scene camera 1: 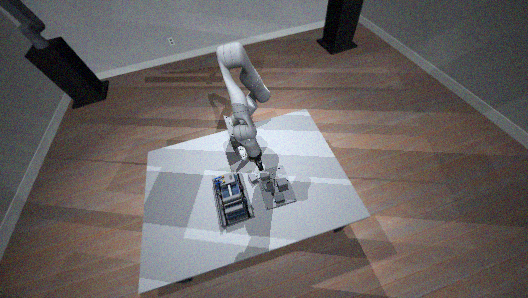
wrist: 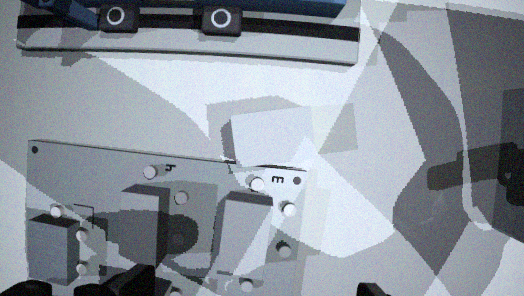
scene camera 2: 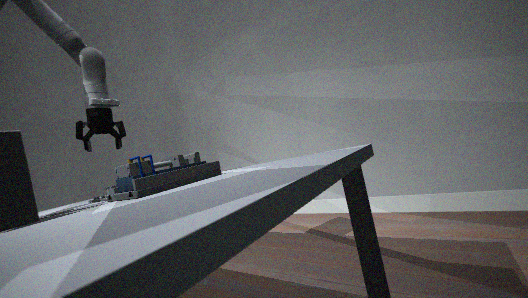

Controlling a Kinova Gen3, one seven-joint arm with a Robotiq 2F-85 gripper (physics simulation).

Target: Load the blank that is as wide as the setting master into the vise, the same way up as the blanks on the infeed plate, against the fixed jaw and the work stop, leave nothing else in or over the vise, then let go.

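Frame: origin at the arm's base, x ahead, y left, z up, level; metres.
Where they show: gripper, fingertip midpoint: (scene camera 1: 259, 163) (scene camera 2: 104, 150); arm's base, link origin: (scene camera 1: 234, 124).
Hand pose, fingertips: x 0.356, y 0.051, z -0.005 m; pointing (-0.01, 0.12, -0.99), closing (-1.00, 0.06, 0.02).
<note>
Things, the pixels of their top centre, and the offset from my fingertips. Level surfaces: height alone.
- infeed plate, top centre: (wrist: 150, 261) (scene camera 1: 275, 185) 0.052 m left, 0.096 m ahead, 0.166 m down
- dark grey blank, top centre: (wrist: 47, 253) (scene camera 1: 279, 197) 0.044 m left, 0.185 m ahead, 0.141 m down
- lighter blank, top centre: (wrist: 244, 241) 0.017 m left, 0.011 m ahead, 0.130 m down
- loose pale block, top centre: (wrist: 273, 136) (scene camera 1: 252, 176) 0.061 m right, 0.009 m back, 0.138 m down
- vise, top centre: (scene camera 2: 163, 157) (scene camera 1: 229, 192) 0.224 m right, 0.068 m ahead, 0.075 m down
- white table, surface height: 0.174 m down
My gripper (scene camera 1: 260, 168) (scene camera 2: 103, 149) (wrist: 256, 287) is open and empty, fingers pointing down, high above the table; in the wrist view its fingertips show at the bottom edge, over the infeed plate. The infeed plate (wrist: 107, 162) is grey with pegs and marks. On it stand a dark grey blank (wrist: 48, 250) at the left, a blank (wrist: 139, 217) in the middle and a lighter blank (wrist: 245, 235) at the right. A loose pale block (scene camera 1: 253, 178) (wrist: 272, 132) lies turned at the plate's edge, towards the vise (scene camera 1: 233, 202) (scene camera 2: 175, 181) (wrist: 190, 49). I cannot tell which part is the setting master.
The vise carries blue handles (scene camera 2: 147, 164); two black clamps (wrist: 118, 20) (wrist: 221, 21) with white rings sit along its near side. The white table (scene camera 1: 200, 255) (scene camera 2: 200, 210) bears everything. A dark fixture (wrist: 511, 120) shows at the wrist view's right edge. Black pedestals (scene camera 1: 65, 70) (scene camera 1: 341, 25) stand beyond the table.
</note>
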